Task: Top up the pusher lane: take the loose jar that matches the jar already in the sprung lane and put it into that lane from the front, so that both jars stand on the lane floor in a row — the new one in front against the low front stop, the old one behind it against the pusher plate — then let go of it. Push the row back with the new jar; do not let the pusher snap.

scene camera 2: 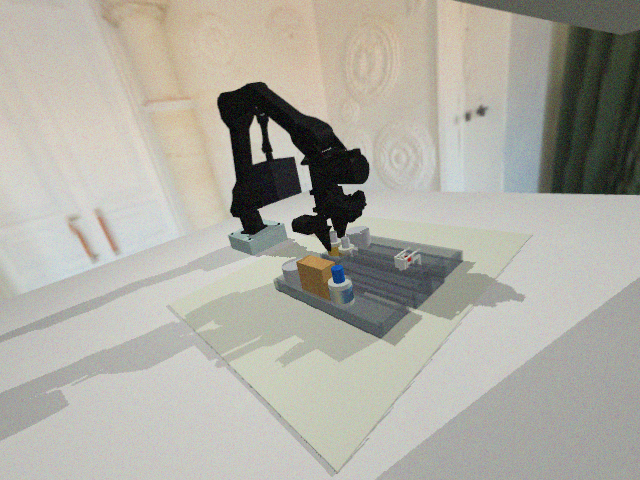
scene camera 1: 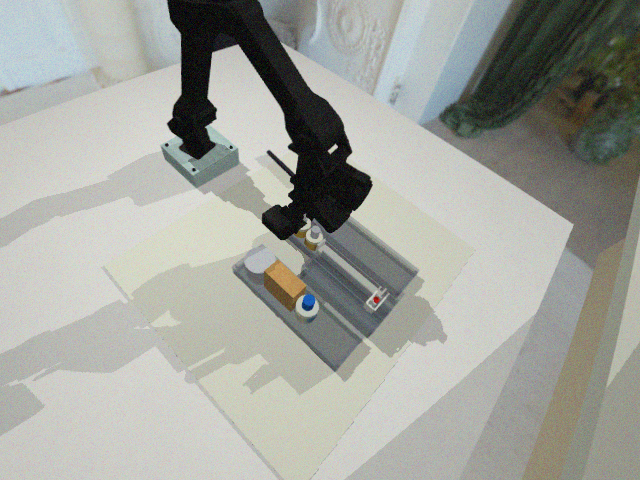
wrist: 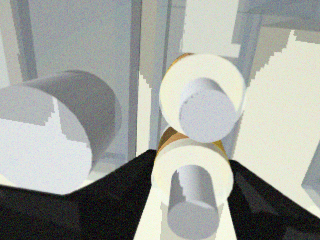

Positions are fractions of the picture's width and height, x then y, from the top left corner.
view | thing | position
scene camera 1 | my gripper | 0.47,0.47
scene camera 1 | orange-brown box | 0.45,0.60
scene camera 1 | grey cylinder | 0.40,0.54
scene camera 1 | grey sprung lane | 0.53,0.61
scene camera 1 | white pusher plate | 0.50,0.51
